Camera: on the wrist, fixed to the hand. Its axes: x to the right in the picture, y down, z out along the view.
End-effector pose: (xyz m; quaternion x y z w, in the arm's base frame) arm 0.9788 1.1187 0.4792 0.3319 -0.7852 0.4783 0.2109
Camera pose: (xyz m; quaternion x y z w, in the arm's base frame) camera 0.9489 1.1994 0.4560 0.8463 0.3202 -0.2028 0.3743
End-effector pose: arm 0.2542 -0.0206 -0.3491 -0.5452 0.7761 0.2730 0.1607
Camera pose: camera 0.2066 -0.0260 -0.2739 -0.7387 -0.5370 -0.1335 0.3850
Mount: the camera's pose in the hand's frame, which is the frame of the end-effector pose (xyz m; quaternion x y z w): -0.0202 0.0618 -0.0610 0.0482 -0.1106 -0.9926 0.0114
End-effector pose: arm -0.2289 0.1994 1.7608 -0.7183 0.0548 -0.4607 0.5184
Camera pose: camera -0.2596 0.1401 1.7017 0.0886 0.7919 0.4430 0.4107
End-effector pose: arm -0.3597 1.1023 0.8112 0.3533 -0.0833 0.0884 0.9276
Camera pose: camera -0.3875 1.1865 0.8015 0.1412 0.2514 -0.9548 0.0721
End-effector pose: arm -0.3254 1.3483 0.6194 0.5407 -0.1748 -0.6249 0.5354
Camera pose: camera -0.2463 1.3650 0.6569 -0.1364 -0.4454 0.5899 0.6596
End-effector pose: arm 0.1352 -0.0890 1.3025 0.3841 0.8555 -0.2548 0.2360
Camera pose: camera 0.1825 -0.0267 1.3452 0.8616 -0.3526 0.3209 0.1741
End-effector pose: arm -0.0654 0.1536 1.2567 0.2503 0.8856 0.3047 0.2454
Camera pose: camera -0.0678 0.1588 1.3457 -0.8307 0.2461 -0.3105 0.3911
